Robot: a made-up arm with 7 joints. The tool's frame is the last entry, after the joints. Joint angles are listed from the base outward. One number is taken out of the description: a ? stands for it. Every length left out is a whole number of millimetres.
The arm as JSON. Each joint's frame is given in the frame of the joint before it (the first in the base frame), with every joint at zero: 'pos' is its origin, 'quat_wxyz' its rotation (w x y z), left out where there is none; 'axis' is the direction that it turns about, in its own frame. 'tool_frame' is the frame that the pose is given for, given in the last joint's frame.
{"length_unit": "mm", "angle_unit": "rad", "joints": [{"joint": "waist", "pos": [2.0, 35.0, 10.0], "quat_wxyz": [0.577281, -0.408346, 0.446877, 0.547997], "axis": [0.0, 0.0, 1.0]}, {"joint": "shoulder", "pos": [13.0, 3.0, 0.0], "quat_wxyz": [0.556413, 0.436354, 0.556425, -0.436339], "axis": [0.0, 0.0, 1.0]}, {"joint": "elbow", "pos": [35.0, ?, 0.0], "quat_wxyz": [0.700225, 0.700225, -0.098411, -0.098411], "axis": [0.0, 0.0, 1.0]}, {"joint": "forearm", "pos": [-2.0, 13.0, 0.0], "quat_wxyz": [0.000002, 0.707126, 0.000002, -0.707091], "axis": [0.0, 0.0, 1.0]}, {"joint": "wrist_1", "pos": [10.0, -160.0, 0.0], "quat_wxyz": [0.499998, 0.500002, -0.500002, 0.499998], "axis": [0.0, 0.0, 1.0]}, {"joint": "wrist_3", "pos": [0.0, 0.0, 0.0], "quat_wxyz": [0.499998, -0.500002, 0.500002, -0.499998], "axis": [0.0, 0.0, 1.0]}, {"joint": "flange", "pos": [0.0, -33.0, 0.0], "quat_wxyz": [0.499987, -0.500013, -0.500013, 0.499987], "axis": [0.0, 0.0, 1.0]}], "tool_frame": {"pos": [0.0, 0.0, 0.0], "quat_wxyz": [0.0, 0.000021, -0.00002, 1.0]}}
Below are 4 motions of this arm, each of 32 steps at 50 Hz.
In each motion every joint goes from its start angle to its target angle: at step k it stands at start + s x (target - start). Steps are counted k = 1, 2, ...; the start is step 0. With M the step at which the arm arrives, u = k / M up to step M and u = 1 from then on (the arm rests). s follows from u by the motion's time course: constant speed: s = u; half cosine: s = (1 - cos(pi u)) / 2; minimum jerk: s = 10 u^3 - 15 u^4 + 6 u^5.
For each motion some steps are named. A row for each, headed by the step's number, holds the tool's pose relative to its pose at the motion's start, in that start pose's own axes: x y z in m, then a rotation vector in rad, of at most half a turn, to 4 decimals.
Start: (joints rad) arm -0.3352 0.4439 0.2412 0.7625 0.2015 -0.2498 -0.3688
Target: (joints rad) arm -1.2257 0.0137 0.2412 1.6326 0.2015 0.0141 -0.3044
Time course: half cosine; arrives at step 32
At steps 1, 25, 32:
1: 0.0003 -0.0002 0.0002 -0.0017 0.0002 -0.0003
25: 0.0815 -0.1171 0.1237 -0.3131 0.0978 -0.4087
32: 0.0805 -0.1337 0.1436 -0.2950 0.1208 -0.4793

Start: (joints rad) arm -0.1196 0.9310 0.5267 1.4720 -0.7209 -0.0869 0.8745
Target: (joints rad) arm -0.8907 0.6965 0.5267 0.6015 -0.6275 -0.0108 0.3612
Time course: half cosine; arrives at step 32
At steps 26, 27, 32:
26: -0.2318 -0.0313 0.1823 -0.9014 -0.2389 -1.3526
27: -0.2367 -0.0269 0.1876 -0.9316 -0.2539 -1.3825
32: -0.2474 -0.0158 0.1998 -1.0032 -0.2912 -1.4503

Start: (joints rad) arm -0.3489 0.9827 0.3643 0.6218 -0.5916 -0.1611 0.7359
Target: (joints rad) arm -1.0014 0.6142 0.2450 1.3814 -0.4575 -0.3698 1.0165
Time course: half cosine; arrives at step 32
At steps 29, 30, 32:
29: -0.0704 -0.0959 -0.0466 -0.0534 0.3888 0.2469
30: -0.0718 -0.0973 -0.0464 -0.0525 0.3921 0.2467
32: -0.0730 -0.0984 -0.0463 -0.0519 0.3948 0.2465

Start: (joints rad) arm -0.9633 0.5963 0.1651 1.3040 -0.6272 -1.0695 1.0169
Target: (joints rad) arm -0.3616 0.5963 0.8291 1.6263 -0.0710 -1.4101 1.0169
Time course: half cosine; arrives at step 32
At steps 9, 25, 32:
9: 0.0131 0.0417 -0.0084 0.1051 -0.0767 0.0361
25: 0.0404 0.2020 0.0101 0.5141 -0.2939 0.1022
32: 0.0413 0.2253 0.0198 0.5754 -0.3162 0.1072

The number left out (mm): 140.0
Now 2 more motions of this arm.
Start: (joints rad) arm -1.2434 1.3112 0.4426 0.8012 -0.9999 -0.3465 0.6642
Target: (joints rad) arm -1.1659 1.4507 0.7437 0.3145 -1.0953 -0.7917 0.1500
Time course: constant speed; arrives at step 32
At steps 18, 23, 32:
18: -0.0067 -0.0241 0.0733 -0.3922 -0.3928 -0.4045
23: -0.0121 -0.0277 0.0940 -0.4842 -0.5222 -0.5127
32: -0.0255 -0.0305 0.1300 -0.6311 -0.7748 -0.6983

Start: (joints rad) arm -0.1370 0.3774 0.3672 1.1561 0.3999 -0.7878 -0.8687
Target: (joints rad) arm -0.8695 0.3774 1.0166 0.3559 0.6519 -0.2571 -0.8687
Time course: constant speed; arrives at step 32
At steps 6, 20, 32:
6: 0.0059 0.0500 0.0446 0.1176 -0.0856 0.1589
20: -0.0350 0.1289 0.1551 0.3006 -0.2857 0.5888
32: -0.1094 0.1454 0.2234 0.3146 -0.4774 0.9987

